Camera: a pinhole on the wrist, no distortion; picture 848 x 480 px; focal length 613.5 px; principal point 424.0 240.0 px. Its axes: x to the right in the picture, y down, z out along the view. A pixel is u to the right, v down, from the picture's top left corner.
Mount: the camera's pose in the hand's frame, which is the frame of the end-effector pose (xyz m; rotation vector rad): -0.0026 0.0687 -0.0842 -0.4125 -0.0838 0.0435
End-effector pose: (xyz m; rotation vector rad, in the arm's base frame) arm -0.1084 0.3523 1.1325 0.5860 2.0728 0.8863
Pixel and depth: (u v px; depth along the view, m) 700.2 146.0 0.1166
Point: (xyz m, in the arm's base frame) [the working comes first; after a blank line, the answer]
In the camera's frame: 0.0525 -0.0179 0.1166

-0.0942 0.4572 1.1755
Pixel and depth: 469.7 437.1 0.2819
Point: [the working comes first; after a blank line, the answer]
In the camera's frame: 0.0210 0.0906 0.2819

0.0356 0.5719 1.2757
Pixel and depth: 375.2 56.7 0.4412
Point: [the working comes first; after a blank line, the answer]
In the camera's frame: -0.0351 -0.1318 0.4412

0.2449 0.5264 1.0966
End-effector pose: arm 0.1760 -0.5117 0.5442 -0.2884 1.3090 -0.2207
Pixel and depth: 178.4 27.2 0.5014
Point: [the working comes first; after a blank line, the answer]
In the camera's frame: -0.2007 -0.1739 0.5014

0.5314 -0.3058 0.8338
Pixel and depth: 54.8 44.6 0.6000
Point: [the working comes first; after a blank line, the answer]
In the camera's frame: -0.3611 -0.1911 0.6000

0.5726 -0.2316 1.0026
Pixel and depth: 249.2 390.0 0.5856
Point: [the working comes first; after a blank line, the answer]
In the camera's frame: -0.1669 0.1432 0.5856

0.4883 -0.0083 0.6982
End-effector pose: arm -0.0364 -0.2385 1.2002 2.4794 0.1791 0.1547
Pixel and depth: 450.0 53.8 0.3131
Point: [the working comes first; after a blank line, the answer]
In the camera's frame: 0.0133 -0.0950 0.3131

-0.0044 -0.4687 1.0749
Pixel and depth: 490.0 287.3 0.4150
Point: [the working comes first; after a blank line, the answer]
In the camera's frame: 0.0446 0.0320 0.4150

0.0354 -0.6166 1.1383
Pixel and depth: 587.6 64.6 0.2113
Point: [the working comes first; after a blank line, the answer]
In the camera's frame: 0.0563 -0.0604 0.2113

0.0293 -0.3935 1.1563
